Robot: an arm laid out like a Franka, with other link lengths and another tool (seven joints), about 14 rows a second.
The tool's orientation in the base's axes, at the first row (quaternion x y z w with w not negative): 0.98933, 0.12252, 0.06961, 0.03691
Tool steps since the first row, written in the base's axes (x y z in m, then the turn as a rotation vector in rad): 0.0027, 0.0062, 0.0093, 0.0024, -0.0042, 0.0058; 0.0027, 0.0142, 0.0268, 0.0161, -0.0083, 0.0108; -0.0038, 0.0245, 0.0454, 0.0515, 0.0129, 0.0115; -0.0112, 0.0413, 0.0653, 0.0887, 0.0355, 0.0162; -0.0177, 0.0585, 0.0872, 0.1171, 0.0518, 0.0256; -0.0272, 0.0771, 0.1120, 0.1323, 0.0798, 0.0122; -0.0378, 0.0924, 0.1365, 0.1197, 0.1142, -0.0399; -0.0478, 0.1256, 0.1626, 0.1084, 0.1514, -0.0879
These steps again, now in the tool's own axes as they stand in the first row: 0.0053, -0.0045, -0.0091, 0.0020, 0.0052, -0.0051; 0.0096, -0.0107, -0.0269, 0.0148, 0.0128, -0.0078; 0.0083, -0.0205, -0.0468, 0.0541, 0.0008, -0.0045; 0.0079, -0.0367, -0.0684, 0.0961, -0.0118, -0.0050; 0.0087, -0.0529, -0.0920, 0.1286, -0.0200, -0.0110; 0.0074, -0.0709, -0.1189, 0.1484, -0.0447, 0.0029; 0.0041, -0.0860, -0.1455, 0.1381, -0.0857, 0.0506; 0.0061, -0.1182, -0.1746, 0.1303, -0.1286, 0.0942
